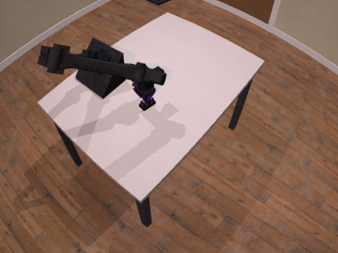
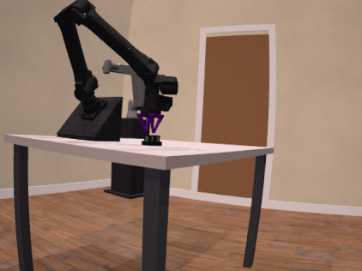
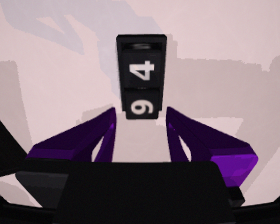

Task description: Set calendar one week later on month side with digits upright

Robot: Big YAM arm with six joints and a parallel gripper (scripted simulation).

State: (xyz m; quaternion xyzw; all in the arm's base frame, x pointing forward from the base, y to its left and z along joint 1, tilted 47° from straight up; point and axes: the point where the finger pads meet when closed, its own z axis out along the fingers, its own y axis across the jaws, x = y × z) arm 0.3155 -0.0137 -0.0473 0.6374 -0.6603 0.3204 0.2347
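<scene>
Now: hand 30 mm above the black date cube. Also, from my hand: black tray (50 mm below, 20 mm to the left).
</scene>
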